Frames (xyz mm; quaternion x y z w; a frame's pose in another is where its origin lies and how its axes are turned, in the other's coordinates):
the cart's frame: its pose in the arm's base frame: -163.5 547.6 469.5 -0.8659 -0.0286 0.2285 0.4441
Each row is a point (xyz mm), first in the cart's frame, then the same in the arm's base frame.
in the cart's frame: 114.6 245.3 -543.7
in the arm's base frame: 130.3 17.4 507.7
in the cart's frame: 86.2 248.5 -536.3
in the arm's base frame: 101.3 13.8 512.0
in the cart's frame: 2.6 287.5 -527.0
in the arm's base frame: 16.6 -23.8 507.8
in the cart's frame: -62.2 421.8 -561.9
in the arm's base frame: -47.2 -147.6 444.2
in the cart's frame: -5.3 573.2 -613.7
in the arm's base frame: 2.3 -263.9 330.7
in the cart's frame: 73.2 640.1 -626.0
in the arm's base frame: 67.3 -293.7 255.5
